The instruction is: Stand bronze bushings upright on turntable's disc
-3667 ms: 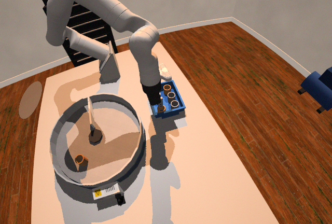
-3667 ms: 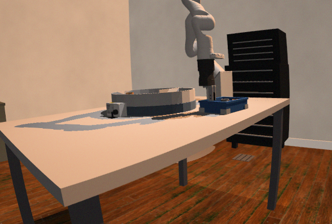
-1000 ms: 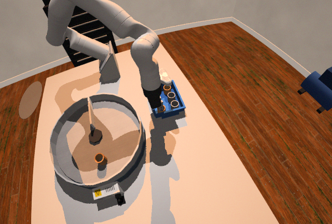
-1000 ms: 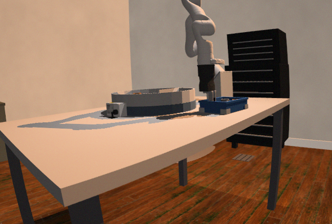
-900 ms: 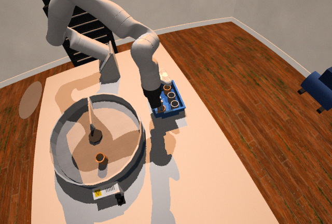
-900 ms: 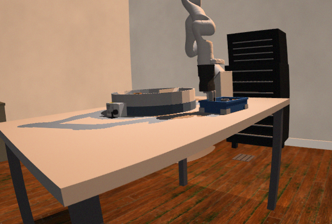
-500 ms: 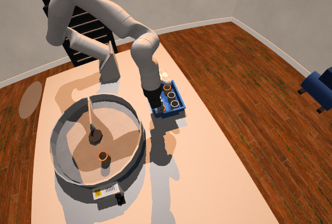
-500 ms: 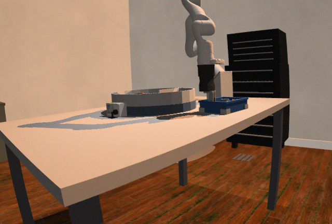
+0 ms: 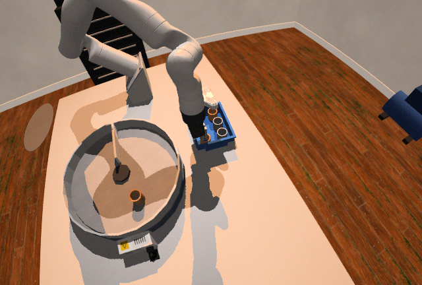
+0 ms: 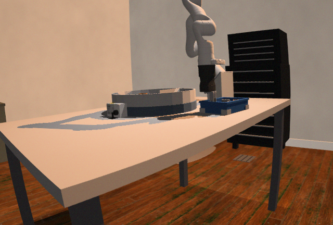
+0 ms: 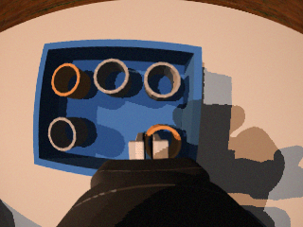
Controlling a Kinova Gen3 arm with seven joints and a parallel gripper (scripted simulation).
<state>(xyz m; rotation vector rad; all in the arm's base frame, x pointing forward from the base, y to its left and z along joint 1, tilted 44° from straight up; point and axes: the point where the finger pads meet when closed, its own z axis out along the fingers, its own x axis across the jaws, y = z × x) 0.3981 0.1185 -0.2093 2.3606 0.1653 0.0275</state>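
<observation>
My gripper is now 4 cm past the blue crate, 3 cm to the right of it and 2 cm above it. From my hand the other things lie so: turntable disc: 8 cm ahead, 31 cm to the right, 1 cm above.
</observation>
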